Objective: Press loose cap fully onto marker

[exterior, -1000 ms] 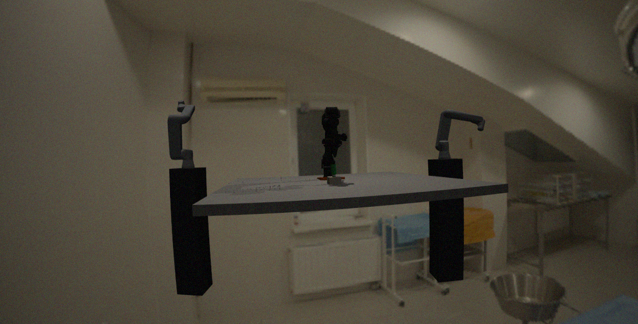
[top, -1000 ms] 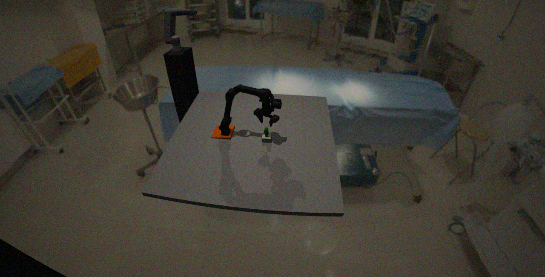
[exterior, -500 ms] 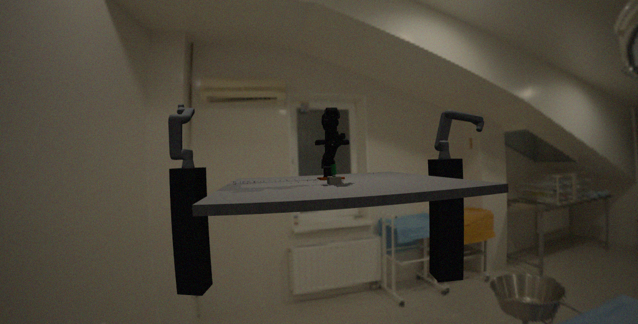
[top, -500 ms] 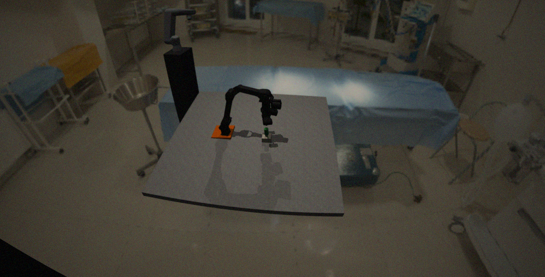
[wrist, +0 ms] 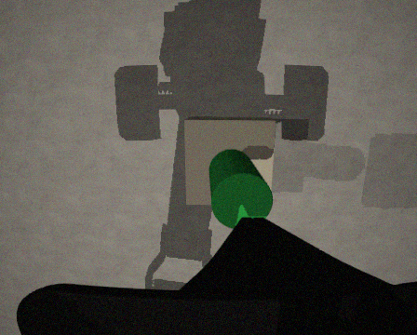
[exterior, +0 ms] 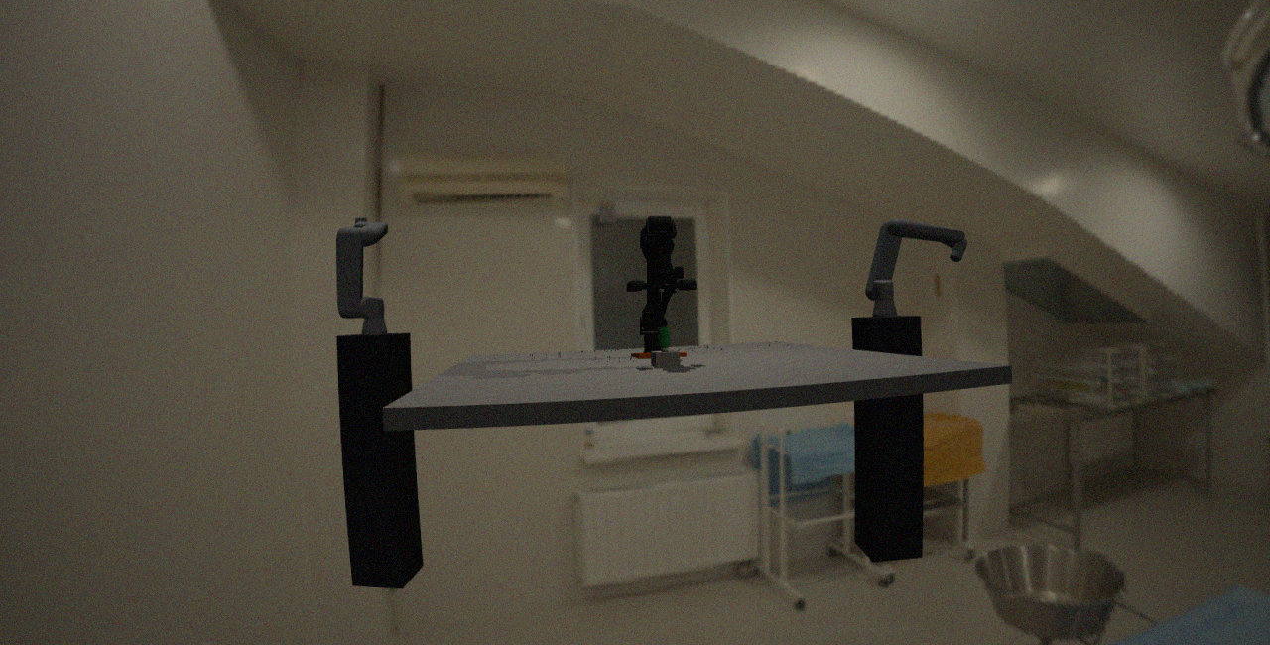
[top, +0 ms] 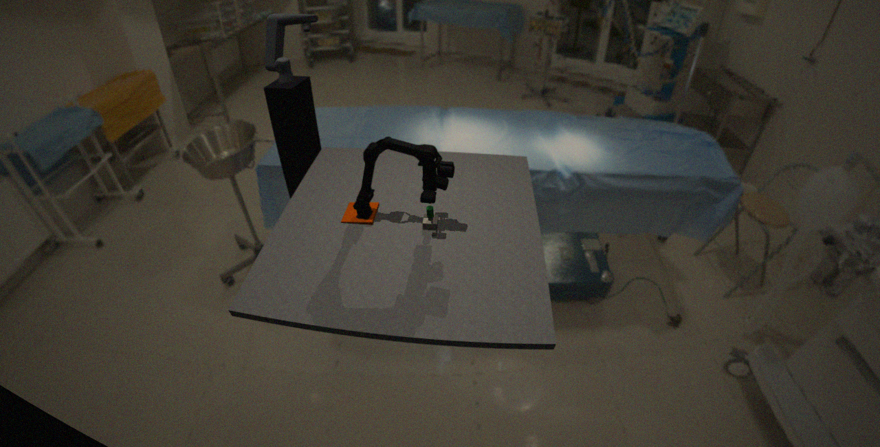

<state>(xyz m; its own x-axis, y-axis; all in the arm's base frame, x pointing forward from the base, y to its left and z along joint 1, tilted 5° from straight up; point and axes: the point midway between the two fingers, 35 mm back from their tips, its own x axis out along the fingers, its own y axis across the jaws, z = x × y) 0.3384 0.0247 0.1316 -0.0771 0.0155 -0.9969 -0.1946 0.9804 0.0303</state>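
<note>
My gripper tip is now 5 cm above the green cap. The rest, counted from my gripper tip: holder block (12 cm below).
</note>
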